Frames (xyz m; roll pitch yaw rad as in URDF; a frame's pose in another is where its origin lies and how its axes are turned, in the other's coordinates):
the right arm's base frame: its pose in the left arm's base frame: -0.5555 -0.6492 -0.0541 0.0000 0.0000 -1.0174
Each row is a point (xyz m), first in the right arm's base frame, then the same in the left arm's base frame.
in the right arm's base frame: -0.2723 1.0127 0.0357
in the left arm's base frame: 0.1629 0.1147 -0.0184
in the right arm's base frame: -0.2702 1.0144 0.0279
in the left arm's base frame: 0.1655 0.1138 -0.0262
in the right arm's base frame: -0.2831 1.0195 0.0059
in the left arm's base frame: 0.1630 0.1275 -0.0482
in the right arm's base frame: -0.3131 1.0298 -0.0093
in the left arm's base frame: 0.1560 0.1584 -0.0634
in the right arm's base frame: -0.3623 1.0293 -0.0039
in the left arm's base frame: 0.1298 0.2000 -0.0580
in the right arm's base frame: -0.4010 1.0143 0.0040
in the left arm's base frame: 0.0967 0.2250 -0.0501
